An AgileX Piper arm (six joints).
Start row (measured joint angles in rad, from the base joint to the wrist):
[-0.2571 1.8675 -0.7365 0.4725 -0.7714 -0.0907]
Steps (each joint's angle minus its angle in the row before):
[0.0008 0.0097 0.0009 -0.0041 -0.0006 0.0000]
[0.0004 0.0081 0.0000 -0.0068 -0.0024 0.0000]
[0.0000 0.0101 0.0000 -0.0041 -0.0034 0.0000]
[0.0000 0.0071 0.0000 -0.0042 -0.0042 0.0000]
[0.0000 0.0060 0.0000 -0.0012 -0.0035 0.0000]
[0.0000 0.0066 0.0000 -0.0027 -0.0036 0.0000]
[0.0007 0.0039 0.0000 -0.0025 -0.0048 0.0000]
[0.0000 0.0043 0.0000 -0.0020 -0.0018 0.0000]
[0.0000 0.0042 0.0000 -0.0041 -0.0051 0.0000]
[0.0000 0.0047 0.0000 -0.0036 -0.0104 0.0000]
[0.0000 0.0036 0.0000 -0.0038 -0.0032 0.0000]
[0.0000 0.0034 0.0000 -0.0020 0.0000 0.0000]
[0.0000 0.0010 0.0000 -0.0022 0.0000 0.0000]
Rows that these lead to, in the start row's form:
[-0.2563 1.8772 -0.7356 0.4684 -0.7720 -0.0907]
[-0.2559 1.8853 -0.7356 0.4616 -0.7744 -0.0907]
[-0.2559 1.8954 -0.7356 0.4575 -0.7778 -0.0907]
[-0.2559 1.9025 -0.7356 0.4533 -0.7820 -0.0907]
[-0.2559 1.9085 -0.7356 0.4521 -0.7855 -0.0907]
[-0.2559 1.9151 -0.7356 0.4494 -0.7891 -0.0907]
[-0.2552 1.9190 -0.7356 0.4469 -0.7939 -0.0907]
[-0.2552 1.9233 -0.7356 0.4449 -0.7957 -0.0907]
[-0.2552 1.9275 -0.7356 0.4408 -0.8008 -0.0907]
[-0.2552 1.9322 -0.7356 0.4372 -0.8112 -0.0907]
[-0.2552 1.9358 -0.7356 0.4334 -0.8144 -0.0907]
[-0.2552 1.9392 -0.7356 0.4314 -0.8144 -0.0907]
[-0.2552 1.9402 -0.7356 0.4292 -0.8144 -0.0907]

